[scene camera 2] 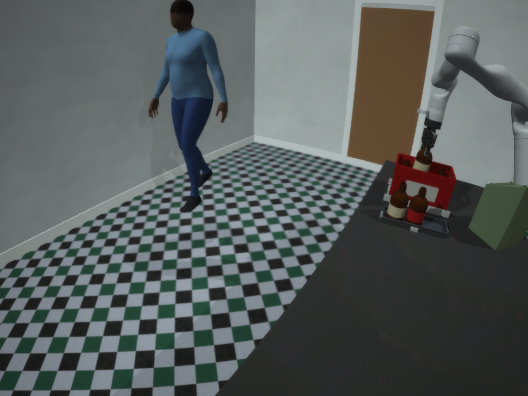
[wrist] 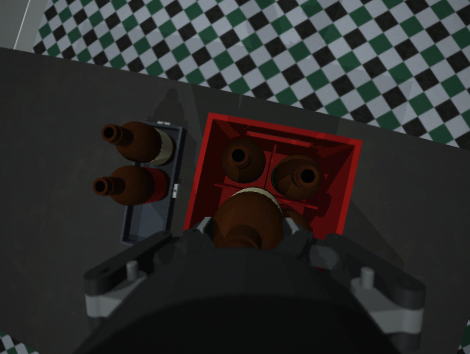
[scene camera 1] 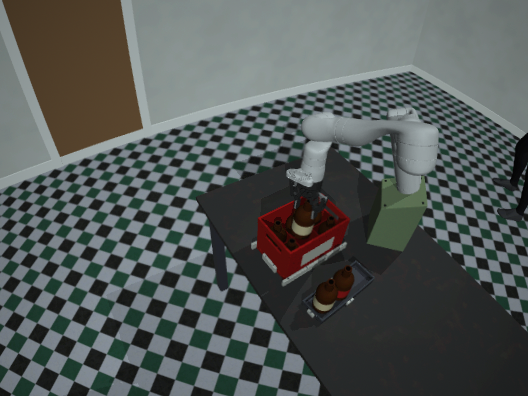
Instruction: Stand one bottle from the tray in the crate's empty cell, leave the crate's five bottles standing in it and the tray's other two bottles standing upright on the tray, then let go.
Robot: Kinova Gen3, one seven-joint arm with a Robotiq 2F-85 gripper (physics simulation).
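Frame: origin at the arm's base, x ahead, y left, z up, level; metres.
Seen in the pictures: gripper, fingertip midpoint: (scene camera 2: 423, 153) (wrist: 247, 227) (scene camera 1: 304, 212); arm's base, link origin: (scene camera 2: 525, 184) (scene camera 1: 408, 186).
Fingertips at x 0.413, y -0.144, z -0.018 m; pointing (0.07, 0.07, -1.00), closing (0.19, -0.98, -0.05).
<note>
Pixels of each thing's top centre, then the offset from my fingertips to it. "*": a spot on its surface instead. Level surfaces: height alone.
- brown bottle with a cream label, top centre: (wrist: 241, 256) (scene camera 1: 308, 200) (scene camera 2: 427, 142) 0.005 m back, 0.001 m right, 0.054 m up
- red crate, top centre: (wrist: 258, 237) (scene camera 1: 305, 218) (scene camera 2: 425, 165) 0.022 m back, 0.013 m right, 0.055 m down
- cream-labelled bottle, top centre: (wrist: 108, 132) (scene camera 1: 331, 281) (scene camera 2: 403, 183) 0.074 m ahead, 0.227 m left, 0.070 m down
- red-labelled bottle, top centre: (wrist: 99, 186) (scene camera 1: 348, 268) (scene camera 2: 423, 188) 0.006 m back, 0.224 m left, 0.070 m down
- tray, surface spot: (wrist: 147, 222) * 0.095 m back, 0.229 m left, 0.225 m down
- dark table, surface height: 0.230 m down
My gripper (scene camera 1: 306, 207) (scene camera 2: 426, 150) (wrist: 247, 227) is shut on a brown bottle with a cream label (scene camera 1: 303, 228) (scene camera 2: 422, 162) (wrist: 250, 212). The bottle is about upright over the red crate (scene camera 1: 272, 254) (scene camera 2: 447, 189) (wrist: 285, 128), its label above the rim in scene camera 2; its base is hidden. Other bottles (scene camera 1: 277, 227) (wrist: 243, 162) stand in the crate; some are hidden. A cream-labelled bottle (scene camera 1: 325, 297) (scene camera 2: 398, 206) (wrist: 140, 142) and a red-labelled bottle (scene camera 1: 344, 282) (scene camera 2: 417, 208) (wrist: 132, 185) stand upright on the tray (scene camera 1: 362, 275) (scene camera 2: 435, 225) (wrist: 147, 222).
The tray lies beside the crate on the dark table (scene camera 1: 425, 325) (scene camera 2: 400, 300) (wrist: 55, 150). White blocks border both. The arm stands on a green pedestal (scene camera 1: 395, 225) (scene camera 2: 500, 215). A person in blue (scene camera 2: 190, 65) is on the floor away from the table; another's dark legs (scene camera 1: 521, 170) show at the right edge.
</note>
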